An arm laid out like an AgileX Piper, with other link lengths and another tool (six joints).
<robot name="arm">
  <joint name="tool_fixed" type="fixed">
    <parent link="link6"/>
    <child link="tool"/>
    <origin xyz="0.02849 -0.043 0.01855" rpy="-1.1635 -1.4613 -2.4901"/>
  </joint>
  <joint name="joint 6" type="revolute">
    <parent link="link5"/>
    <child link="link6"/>
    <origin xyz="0.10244 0 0.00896"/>
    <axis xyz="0.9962 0 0.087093"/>
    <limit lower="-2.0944" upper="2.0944"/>
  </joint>
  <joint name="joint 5" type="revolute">
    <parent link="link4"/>
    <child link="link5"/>
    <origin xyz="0 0 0"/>
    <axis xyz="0 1 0"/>
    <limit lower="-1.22" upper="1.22"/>
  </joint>
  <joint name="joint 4" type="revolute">
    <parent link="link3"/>
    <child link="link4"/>
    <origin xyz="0.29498 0 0.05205"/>
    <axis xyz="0.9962 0 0.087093"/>
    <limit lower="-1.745" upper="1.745"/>
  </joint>
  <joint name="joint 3" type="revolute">
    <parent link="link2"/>
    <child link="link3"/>
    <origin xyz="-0.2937 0 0.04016"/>
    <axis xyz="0 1 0"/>
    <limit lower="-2.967" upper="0"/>
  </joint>
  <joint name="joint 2" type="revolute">
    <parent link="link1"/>
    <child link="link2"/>
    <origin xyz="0 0 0"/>
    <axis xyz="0 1 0"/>
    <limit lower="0" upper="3.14"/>
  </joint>
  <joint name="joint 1" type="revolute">
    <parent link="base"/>
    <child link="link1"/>
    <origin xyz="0 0 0.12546"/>
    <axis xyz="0 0 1"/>
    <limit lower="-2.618" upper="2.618"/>
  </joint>
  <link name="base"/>
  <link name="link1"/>
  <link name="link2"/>
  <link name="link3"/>
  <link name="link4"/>
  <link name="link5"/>
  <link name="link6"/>
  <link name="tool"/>
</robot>
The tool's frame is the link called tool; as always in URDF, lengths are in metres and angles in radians.
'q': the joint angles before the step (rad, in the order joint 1, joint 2, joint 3, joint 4, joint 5, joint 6). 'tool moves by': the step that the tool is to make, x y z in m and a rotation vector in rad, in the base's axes. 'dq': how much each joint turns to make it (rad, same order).
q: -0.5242 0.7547 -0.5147 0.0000 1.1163 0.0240
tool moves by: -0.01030 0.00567 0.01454 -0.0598 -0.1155 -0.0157
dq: 0.0000 -0.1231 0.0179 0.0000 -0.0247 0.0168
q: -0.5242 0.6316 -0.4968 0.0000 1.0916 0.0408
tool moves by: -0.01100 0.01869 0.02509 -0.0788 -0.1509 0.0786
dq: 0.0797 -0.1798 0.0000 0.0000 0.0096 0.0010
